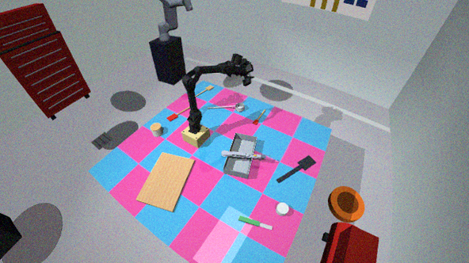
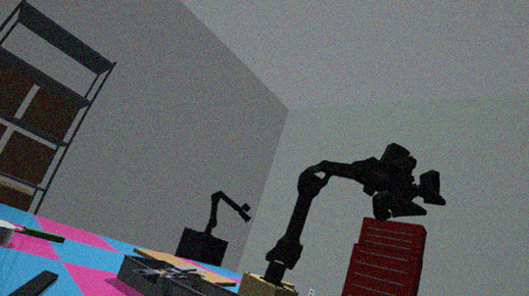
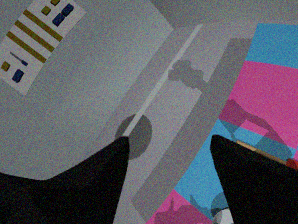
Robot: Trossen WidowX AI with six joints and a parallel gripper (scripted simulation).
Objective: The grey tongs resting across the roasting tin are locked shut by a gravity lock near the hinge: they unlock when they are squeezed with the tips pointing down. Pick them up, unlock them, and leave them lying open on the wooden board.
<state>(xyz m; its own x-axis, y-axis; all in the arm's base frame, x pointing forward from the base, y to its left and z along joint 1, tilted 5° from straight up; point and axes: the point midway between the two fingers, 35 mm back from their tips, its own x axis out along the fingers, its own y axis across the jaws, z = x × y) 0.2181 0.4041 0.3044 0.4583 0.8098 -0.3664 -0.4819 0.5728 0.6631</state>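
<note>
The yellow lock piece is 220 mm ahead of my gripper tip, 450 mm to the right of it and 280 mm below it. The rest, counted from my gripper tip: roasting tin 130 mm ahead, 450 mm to the right, 320 mm below; black spatula 500 mm ahead, 370 mm to the right, 350 mm below; red-tipped stick 500 mm behind, 290 mm to the right, 340 mm below.
</note>
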